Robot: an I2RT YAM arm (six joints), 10 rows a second.
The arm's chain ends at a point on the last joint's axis. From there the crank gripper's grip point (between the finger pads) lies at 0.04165 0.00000 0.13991 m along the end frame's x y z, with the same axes.
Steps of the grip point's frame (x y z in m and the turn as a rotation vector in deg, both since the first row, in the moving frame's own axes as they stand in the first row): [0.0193 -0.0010 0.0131 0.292 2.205 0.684]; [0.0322 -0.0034 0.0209 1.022 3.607 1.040]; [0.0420 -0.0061 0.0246 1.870 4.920 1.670]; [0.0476 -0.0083 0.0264 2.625 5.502 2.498]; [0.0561 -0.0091 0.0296 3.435 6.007 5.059]
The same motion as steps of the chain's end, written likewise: [0.0139 -0.0008 0.0148 0.292 2.205 0.684]; [0.0235 -0.0018 0.0238 1.022 3.607 1.040]; [0.0301 -0.0030 0.0287 1.870 4.920 1.670]; [0.0343 -0.0041 0.0311 2.625 5.502 2.498]; [0.0415 -0.0052 0.0349 3.435 6.007 5.059]
